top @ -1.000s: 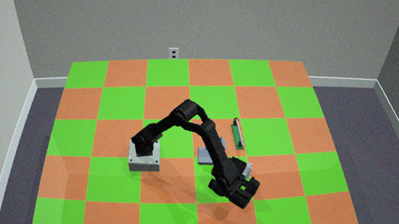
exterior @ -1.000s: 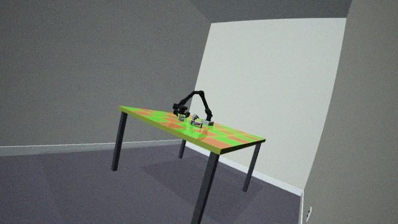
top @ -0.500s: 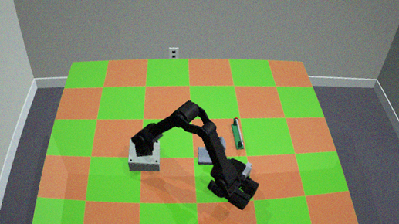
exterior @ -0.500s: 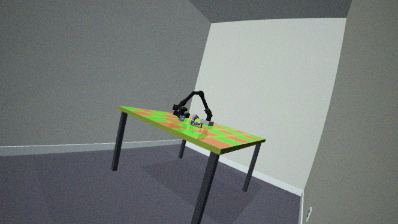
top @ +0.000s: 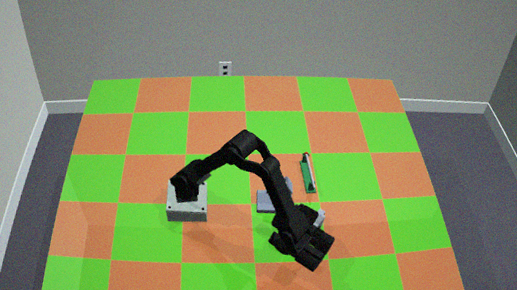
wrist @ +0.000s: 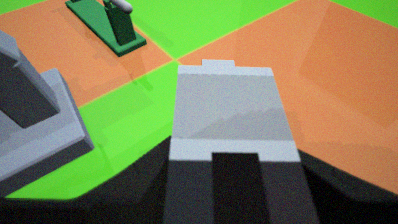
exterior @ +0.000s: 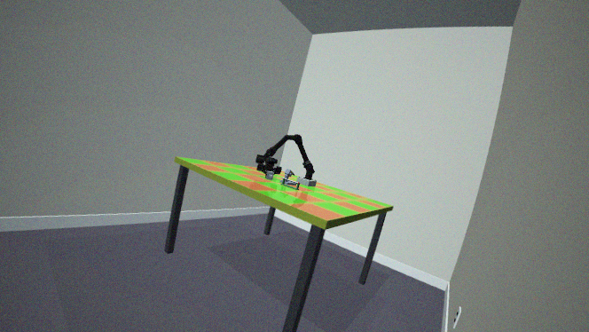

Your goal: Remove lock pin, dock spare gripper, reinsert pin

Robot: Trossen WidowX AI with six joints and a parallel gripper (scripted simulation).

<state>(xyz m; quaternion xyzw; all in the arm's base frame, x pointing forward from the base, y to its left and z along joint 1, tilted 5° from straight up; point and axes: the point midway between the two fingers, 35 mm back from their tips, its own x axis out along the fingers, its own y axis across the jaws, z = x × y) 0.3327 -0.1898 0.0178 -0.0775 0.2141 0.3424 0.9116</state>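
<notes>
Right now my gripper tip is 120 mm to the right of the grey mount, 80 mm past it and 20 mm below it. Round my gripper tip: dark green strip 210 mm to the left, 50 mm ahead, 10 mm below; then spare gripper right at my gripper tip.
</notes>
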